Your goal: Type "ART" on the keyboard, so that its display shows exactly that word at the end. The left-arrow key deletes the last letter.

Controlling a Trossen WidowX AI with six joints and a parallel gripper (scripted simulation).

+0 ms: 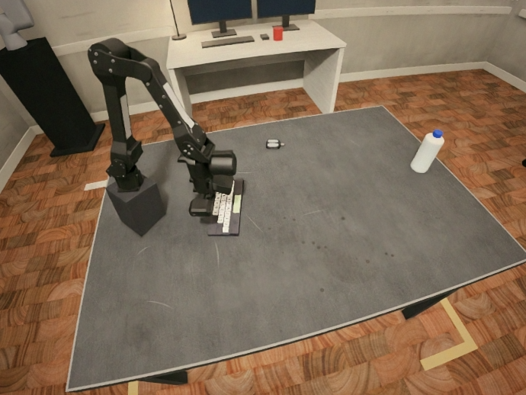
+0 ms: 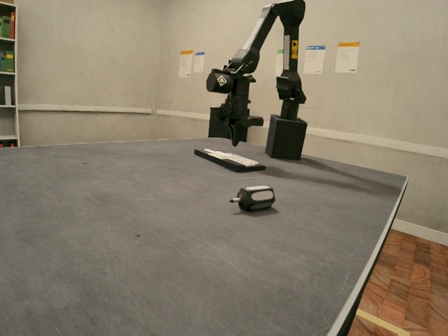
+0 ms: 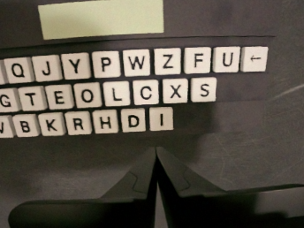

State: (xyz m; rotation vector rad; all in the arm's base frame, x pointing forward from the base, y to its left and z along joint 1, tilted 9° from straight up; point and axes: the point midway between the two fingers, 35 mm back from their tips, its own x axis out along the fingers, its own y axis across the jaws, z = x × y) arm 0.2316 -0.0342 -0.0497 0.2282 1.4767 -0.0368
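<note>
The left-arrow key lies 80 mm to the right of my hand, 60 mm below it and 40 mm ahead of it. From my hand the other things lie so: small black-and-white object 300 mm to the left, 270 mm ahead, 60 mm below.
</note>
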